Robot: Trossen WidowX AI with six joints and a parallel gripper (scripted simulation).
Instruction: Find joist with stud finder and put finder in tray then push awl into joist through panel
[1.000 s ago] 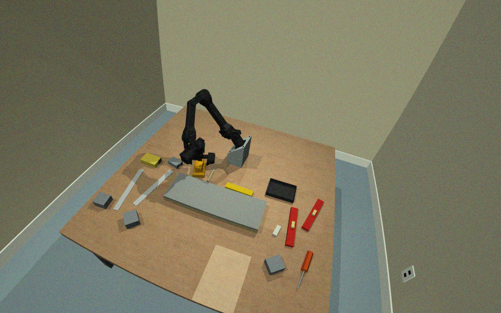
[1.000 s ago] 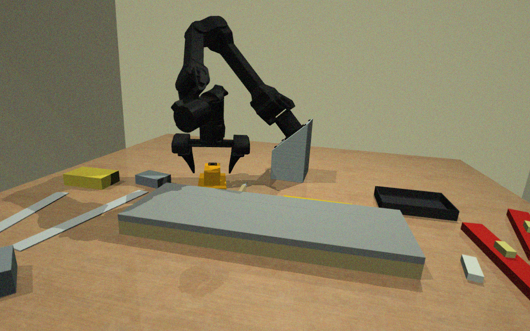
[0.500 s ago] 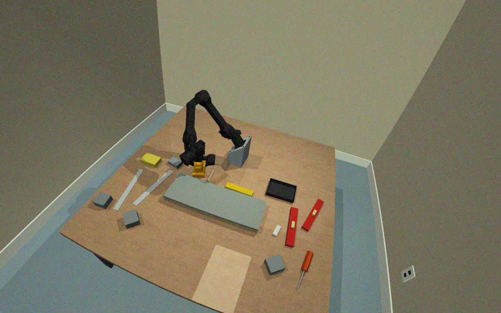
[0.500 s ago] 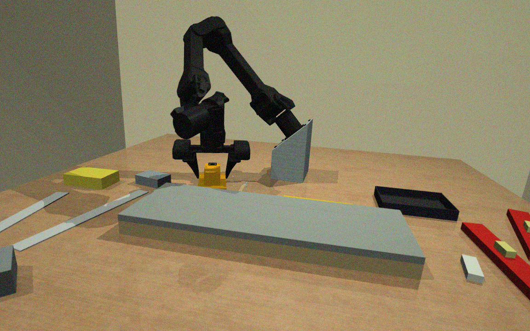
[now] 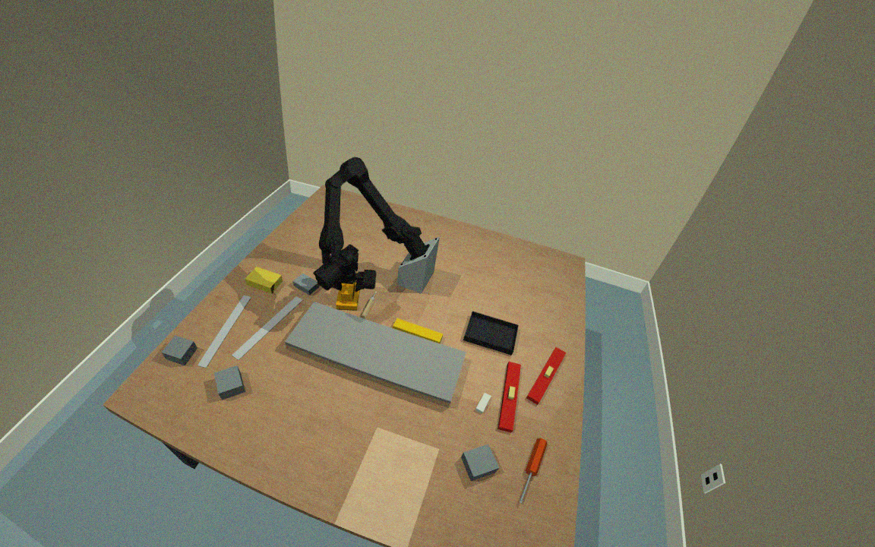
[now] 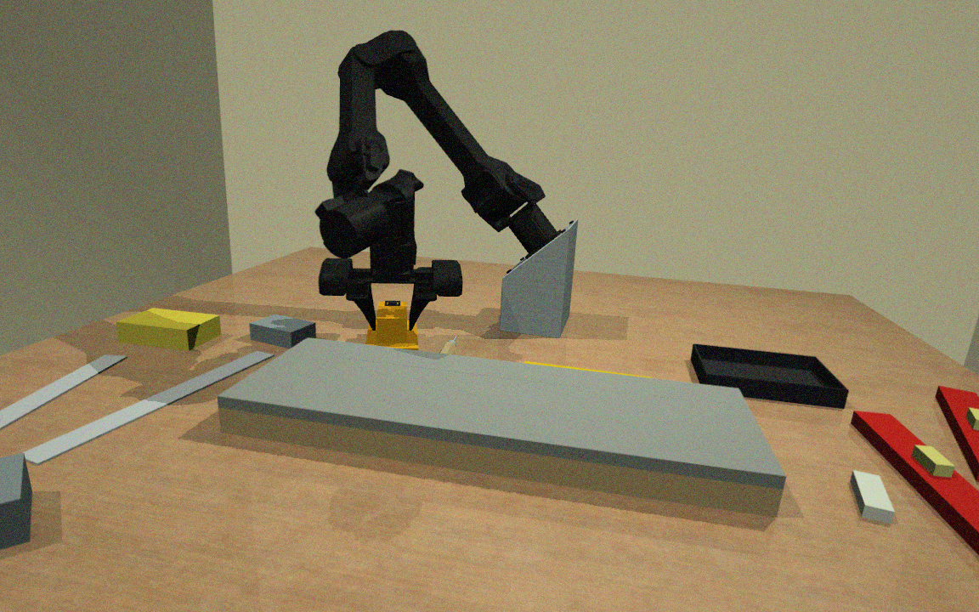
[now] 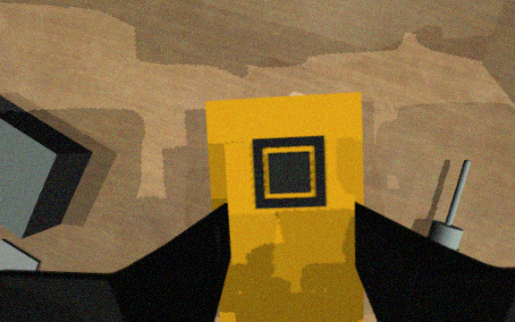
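My gripper tip is 9 cm to the right of the awl, 2 cm above it and 1 cm short of it. Also, from my gripper tip: thin yellow bar 28 cm to the left, 7 cm ahead, 2 cm below; then grey block 16 cm to the right, 2 cm ahead, 1 cm below; then yellow stud finder 2 cm above, 1 cm behind.
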